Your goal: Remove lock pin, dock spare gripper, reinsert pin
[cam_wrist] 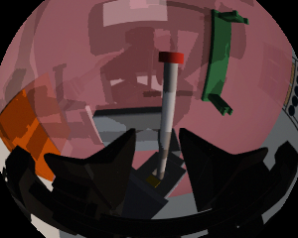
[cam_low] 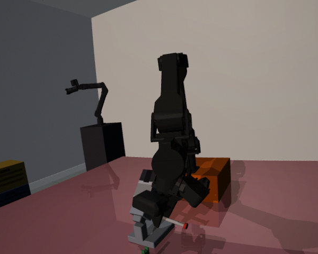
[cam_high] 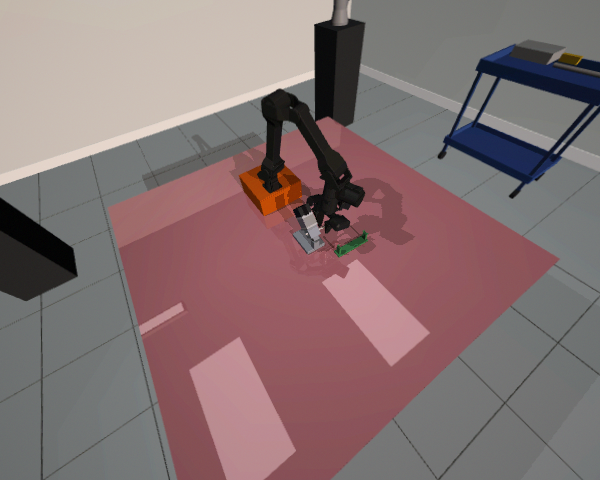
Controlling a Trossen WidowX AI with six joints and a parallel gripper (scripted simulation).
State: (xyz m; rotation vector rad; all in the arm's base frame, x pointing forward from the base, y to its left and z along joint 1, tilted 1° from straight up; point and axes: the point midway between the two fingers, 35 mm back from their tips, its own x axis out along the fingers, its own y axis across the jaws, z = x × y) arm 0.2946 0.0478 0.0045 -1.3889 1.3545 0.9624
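My gripper tip is now 5 cm to the left of the grey mount and 1 cm past it. Also, from my gripper tip: spare gripper (6 cm above, 5 cm to the right, 4 cm behind); then green tray (9 cm ahead, 7 cm to the left, 4 cm below).
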